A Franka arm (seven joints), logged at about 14 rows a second.
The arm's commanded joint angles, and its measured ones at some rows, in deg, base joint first. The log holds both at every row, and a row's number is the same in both.
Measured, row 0: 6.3 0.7 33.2 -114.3 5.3 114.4 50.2
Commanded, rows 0 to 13: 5.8 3.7 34.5 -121.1 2.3 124.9 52.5; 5.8 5.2 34.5 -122.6 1.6 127.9 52.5; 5.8 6.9 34.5 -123.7 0.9 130.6 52.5; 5.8 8.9 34.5 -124.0 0.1 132.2 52.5; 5.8 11.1 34.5 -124.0 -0.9 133.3 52.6; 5.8 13.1 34.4 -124.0 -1.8 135.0 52.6; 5.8 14.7 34.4 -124.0 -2.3 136.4 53.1; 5.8 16.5 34.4 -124.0 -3.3 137.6 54.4; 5.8 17.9 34.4 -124.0 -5.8 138.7 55.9; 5.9 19.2 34.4 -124.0 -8.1 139.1 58.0; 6.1 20.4 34.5 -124.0 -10.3 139.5 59.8; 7.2 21.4 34.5 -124.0 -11.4 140.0 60.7; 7.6 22.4 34.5 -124.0 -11.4 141.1 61.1; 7.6 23.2 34.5 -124.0 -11.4 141.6 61.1
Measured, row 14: 6.8 20.1 33.9 -124.8 -9.3 139.2 58.5
